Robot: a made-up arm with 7 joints. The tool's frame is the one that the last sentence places.
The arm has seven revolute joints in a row. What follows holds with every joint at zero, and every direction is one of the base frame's. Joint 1 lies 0.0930 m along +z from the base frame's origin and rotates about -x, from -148.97 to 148.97 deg. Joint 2 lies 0.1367 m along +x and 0.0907 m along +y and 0.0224 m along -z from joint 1 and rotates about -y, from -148.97 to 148.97 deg. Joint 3 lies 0.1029 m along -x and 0.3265 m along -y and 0.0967 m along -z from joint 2 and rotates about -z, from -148.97 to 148.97 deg. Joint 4 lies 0.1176 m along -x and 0.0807 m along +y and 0.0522 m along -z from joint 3 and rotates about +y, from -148.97 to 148.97 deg. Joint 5 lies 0.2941 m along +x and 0.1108 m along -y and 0.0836 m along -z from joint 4 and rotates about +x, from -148.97 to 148.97 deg. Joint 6 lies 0.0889 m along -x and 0.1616 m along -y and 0.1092 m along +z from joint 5 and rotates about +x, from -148.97 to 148.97 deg. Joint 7 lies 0.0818 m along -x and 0.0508 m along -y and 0.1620 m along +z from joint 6 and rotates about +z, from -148.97 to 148.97 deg. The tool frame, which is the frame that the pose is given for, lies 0.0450 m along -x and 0.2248 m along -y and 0.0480 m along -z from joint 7; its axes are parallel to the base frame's.
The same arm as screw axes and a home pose.
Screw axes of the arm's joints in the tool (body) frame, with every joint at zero. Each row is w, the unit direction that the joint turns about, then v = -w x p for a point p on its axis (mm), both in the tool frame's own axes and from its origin. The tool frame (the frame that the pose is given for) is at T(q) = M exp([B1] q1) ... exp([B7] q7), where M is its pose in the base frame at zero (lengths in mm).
B1: w -1 0 0 v 0 -31.7 703.1
B2: w 0 -1 0 v 9.3 0 -142.1
B3: w 0 0 -1 v -467.3 39.2 0
B4: w 0 1 0 v 139.6 0 -78.4
B5: w 1 0 0 v 0 -223.2 -437.2
B6: w 1 0 0 v 0 -114 -275.6
B7: w 0 0 1 v 224.8 -45 0
M: xyz -5.4 -703.1 61.3 (mm) rpy 0 0 0 (deg, as in URDF)
Joint limits (deg, base to tool): -148.97..148.97 -148.97..148.97 -148.97..148.97 -148.97..148.97 -148.97..148.97 -148.97..148.97 -148.97..148.97

